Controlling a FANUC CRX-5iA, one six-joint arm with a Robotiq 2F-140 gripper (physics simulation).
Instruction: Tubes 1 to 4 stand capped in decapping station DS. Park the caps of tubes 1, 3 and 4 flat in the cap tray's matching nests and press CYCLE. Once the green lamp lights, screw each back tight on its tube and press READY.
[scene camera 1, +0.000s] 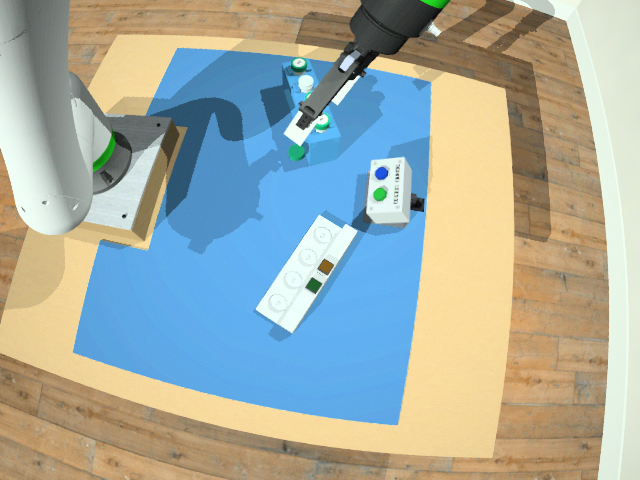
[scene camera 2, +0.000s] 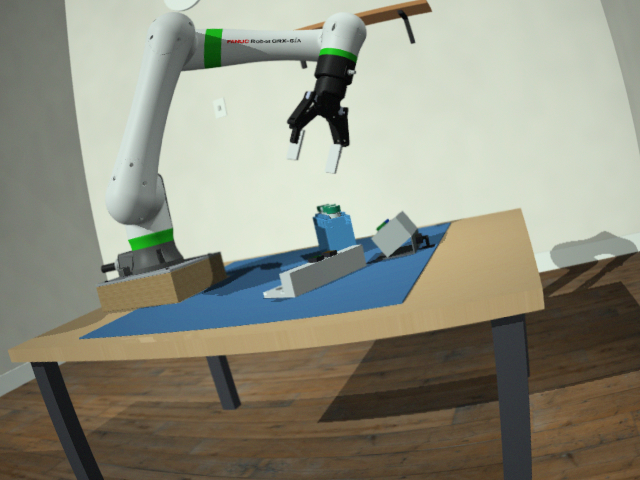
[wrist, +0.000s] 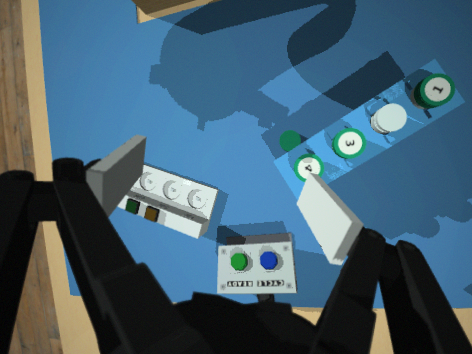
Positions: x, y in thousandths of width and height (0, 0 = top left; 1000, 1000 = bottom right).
In view: my gripper (scene camera 1: 490, 245) and a grey button box (scene camera 1: 616, 439).
My gripper is seen too in scene camera 2 (scene camera 2: 487, 347) and in the wrist view (wrist: 482, 487). The grey button box is seen too in the wrist view (wrist: 539, 790).
